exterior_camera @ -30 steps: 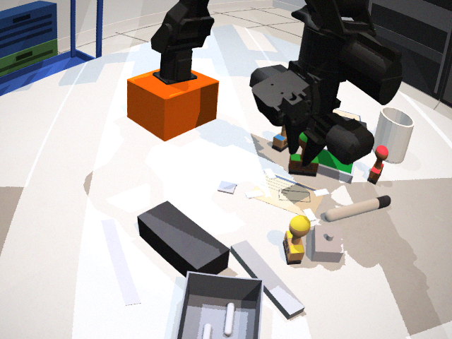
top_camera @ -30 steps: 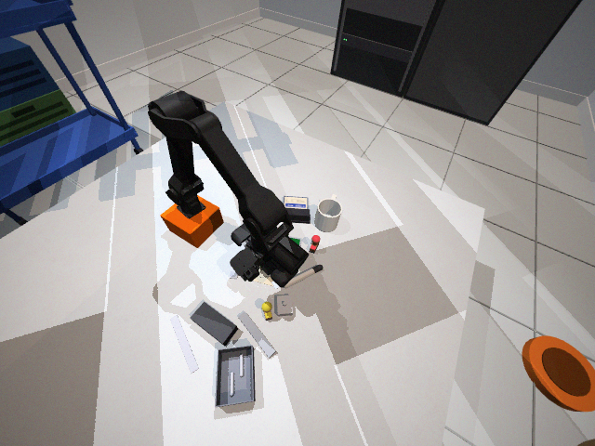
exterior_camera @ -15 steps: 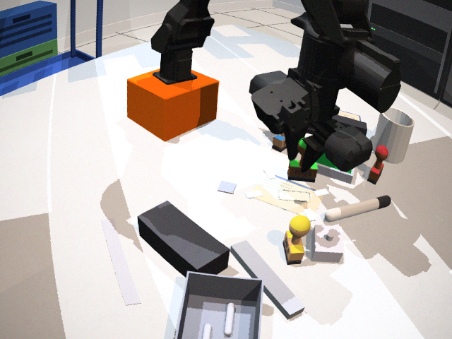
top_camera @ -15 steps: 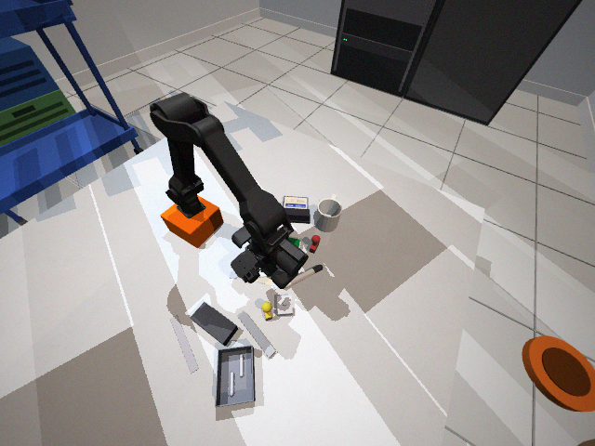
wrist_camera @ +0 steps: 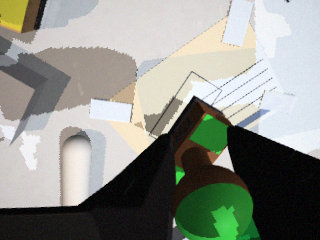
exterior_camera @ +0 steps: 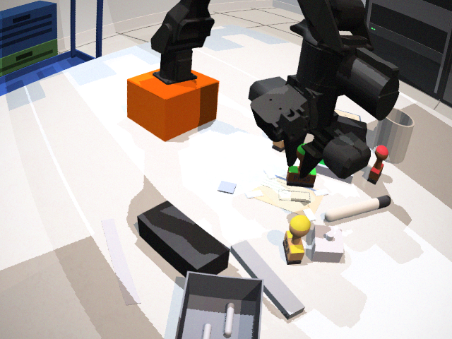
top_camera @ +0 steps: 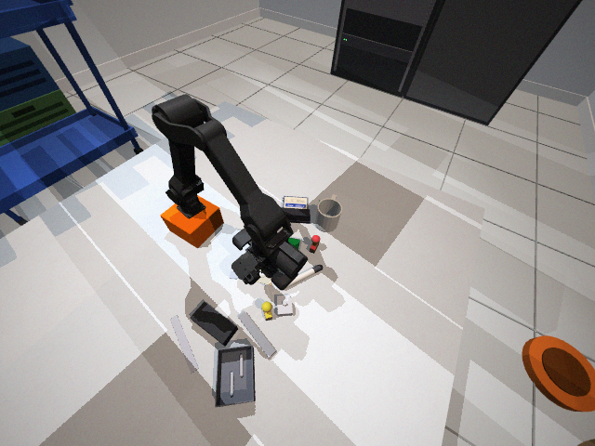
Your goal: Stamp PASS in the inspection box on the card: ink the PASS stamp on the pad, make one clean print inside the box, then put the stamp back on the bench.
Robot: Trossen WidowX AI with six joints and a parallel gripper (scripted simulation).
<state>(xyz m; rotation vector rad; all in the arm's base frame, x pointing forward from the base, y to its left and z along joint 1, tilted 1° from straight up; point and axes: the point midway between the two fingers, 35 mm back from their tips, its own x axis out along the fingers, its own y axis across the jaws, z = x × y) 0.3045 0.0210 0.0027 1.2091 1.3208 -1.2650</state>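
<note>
The card is 5 cm below my gripper tip, 1 cm to the left of it and 1 cm behind it. From my gripper tip the other things lie so: yellow stamp (8 cm ahead, 7 cm to the right, 3 cm below); then grey block (11 cm ahead, 3 cm to the right, 3 cm below); then green stamp (1 cm to the left).
</note>
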